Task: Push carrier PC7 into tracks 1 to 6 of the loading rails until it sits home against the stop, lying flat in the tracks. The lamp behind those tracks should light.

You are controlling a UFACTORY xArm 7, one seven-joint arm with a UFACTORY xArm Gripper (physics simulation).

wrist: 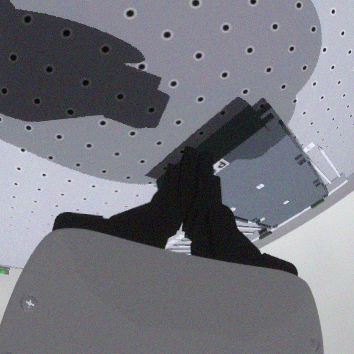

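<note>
Carrier PC7, a dark grey flat box with small white marks, lies right of centre in the wrist view. Its darker end face points up-left, and its far end is at the stop side of the loading rails. White rail lines show below it and at its right. My gripper is shut and empty. Its tips overlap the carrier's near end in the view, and I cannot tell whether they touch it. The fingers hide the near lower corner and part of a white label. Dark green lamps show behind the rails; neither looks brightly lit.
The perforated light grey table top spreads left and above, with a large dark shadow of the arm on it. Its grey edge runs behind the rails at the right, with a pale floor beyond. A small green light shows at the left edge.
</note>
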